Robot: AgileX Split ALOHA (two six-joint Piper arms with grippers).
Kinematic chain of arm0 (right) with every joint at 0, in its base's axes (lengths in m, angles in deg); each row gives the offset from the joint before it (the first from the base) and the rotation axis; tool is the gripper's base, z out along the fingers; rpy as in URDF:
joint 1: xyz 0 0 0.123 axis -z
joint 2: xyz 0 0 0 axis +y
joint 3: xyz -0.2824 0 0.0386 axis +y
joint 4: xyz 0.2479 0 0.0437 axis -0.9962 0 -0.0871
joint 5: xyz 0 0 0 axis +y
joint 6: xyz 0.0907 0 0.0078 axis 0.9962 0 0.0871
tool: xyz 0 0 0 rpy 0 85 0
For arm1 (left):
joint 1: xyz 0 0 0.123 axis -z
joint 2: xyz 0 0 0 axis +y
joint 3: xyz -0.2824 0 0.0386 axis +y
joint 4: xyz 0.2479 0 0.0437 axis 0.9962 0 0.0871
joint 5: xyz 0 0 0 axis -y
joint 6: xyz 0.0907 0 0.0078 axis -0.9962 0 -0.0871
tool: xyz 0 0 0 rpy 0 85 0
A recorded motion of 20 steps. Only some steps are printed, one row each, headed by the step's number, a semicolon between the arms.
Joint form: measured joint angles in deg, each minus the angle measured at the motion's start. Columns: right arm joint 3, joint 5, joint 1, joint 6, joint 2, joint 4; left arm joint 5, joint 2, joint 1, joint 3, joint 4, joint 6.
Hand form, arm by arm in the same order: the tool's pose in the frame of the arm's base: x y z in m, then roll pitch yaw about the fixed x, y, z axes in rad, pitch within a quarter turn. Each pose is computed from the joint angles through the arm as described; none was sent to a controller.
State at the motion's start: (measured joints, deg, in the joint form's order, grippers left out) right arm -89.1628 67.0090 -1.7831 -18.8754 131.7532 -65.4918; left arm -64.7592 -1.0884 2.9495 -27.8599 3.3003 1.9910
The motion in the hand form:
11: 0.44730 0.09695 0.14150 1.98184 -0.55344 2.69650; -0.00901 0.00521 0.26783 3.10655 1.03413 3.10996
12: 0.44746 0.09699 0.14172 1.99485 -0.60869 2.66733; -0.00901 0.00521 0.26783 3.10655 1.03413 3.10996
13: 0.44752 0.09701 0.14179 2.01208 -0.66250 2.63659; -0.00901 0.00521 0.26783 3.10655 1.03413 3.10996
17: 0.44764 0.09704 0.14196 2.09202 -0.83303 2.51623; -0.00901 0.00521 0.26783 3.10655 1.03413 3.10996
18: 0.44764 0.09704 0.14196 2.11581 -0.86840 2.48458; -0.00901 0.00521 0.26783 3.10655 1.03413 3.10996
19: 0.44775 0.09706 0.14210 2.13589 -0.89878 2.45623; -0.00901 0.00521 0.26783 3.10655 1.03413 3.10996
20: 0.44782 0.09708 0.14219 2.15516 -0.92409 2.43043; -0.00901 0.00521 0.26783 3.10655 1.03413 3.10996
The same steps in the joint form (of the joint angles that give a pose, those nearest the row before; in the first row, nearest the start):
11: 0.00 -0.11 0.00 19.42 0.00 -16.58; 0.00 0.00 0.00 0.00 0.00 0.00
12: 0.00 -0.11 0.00 22.80 0.00 -16.77; 0.00 0.00 0.00 0.00 0.00 0.00
13: 0.00 -0.11 0.00 26.17 0.00 -16.83; 0.00 0.00 0.00 0.00 0.00 0.00
17: 0.00 -0.11 0.00 37.10 0.00 -16.98; 0.00 0.00 0.00 0.00 0.00 0.00
18: 0.00 -0.11 0.00 39.46 0.00 -16.98; 0.00 0.00 0.00 0.00 0.00 0.00
19: 0.00 -0.11 0.00 41.43 0.00 -17.10; 0.00 0.00 0.00 0.00 0.00 0.00
20: 0.00 -0.11 0.00 43.11 0.00 -17.18; 0.00 0.00 0.00 0.00 0.00 0.00

